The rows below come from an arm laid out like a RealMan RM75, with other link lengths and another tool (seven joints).
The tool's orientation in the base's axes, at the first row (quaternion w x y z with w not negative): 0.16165 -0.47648 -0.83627 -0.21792
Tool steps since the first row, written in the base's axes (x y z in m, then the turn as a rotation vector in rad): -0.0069 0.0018 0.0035 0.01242 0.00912 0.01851; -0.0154 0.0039 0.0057 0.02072 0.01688 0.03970; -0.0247 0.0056 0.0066 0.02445 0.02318 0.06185; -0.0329 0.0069 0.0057 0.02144 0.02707 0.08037; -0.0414 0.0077 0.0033 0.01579 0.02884 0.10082; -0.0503 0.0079 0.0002 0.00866 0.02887 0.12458; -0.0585 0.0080 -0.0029 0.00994 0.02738 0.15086; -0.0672 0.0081 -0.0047 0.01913 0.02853 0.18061; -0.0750 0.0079 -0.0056 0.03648 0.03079 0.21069; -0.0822 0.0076 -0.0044 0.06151 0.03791 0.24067; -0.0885 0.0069 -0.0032 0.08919 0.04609 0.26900; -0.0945 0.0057 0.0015 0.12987 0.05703 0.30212
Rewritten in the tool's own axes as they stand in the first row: 0.0064 -0.0044 -0.0016 0.00934 0.01878 -0.01183; 0.0132 -0.0104 -0.0019 0.02101 0.03394 -0.02640; 0.0194 -0.0175 -0.0012 0.03434 0.04468 -0.04226; 0.0240 -0.0242 0.0008 0.04750 0.04772 -0.05584; 0.0276 -0.0317 0.0038 0.06135 0.04792 -0.07201; 0.0307 -0.0400 0.0071 0.07625 0.04675 -0.09181; 0.0333 -0.0477 0.0103 0.08710 0.05272 -0.11507; 0.0368 -0.0556 0.0124 0.09762 0.06747 -0.14042; 0.0401 -0.0627 0.0136 0.10508 0.08986 -0.16599; 0.0440 -0.0688 0.0128 0.11222 0.12109 -0.18943; 0.0472 -0.0743 0.0119 0.11804 0.15475 -0.21109; 0.0515 -0.0791 0.0076 0.12174 0.20194 -0.23621
